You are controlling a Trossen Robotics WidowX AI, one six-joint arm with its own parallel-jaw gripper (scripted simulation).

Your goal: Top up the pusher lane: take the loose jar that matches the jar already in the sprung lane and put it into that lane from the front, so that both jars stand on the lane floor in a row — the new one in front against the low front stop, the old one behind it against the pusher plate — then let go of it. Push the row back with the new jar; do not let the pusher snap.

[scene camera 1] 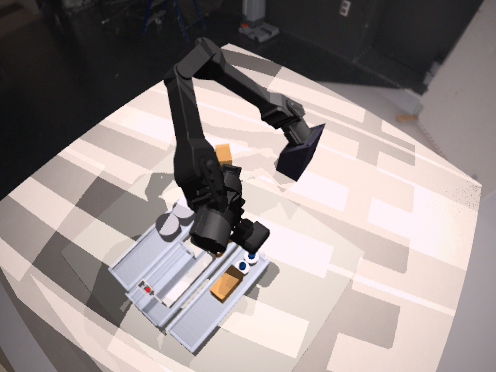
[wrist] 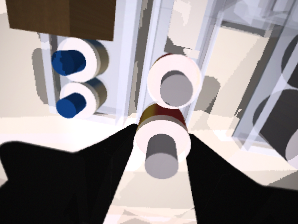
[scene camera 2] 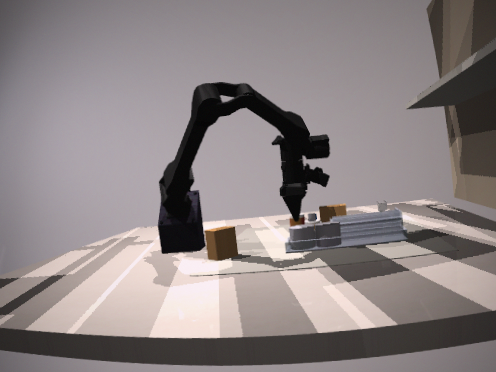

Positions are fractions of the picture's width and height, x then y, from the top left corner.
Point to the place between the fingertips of my gripper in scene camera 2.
0.60, 0.59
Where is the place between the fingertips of my gripper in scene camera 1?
0.46, 0.62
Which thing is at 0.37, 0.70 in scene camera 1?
A grey lane rack.
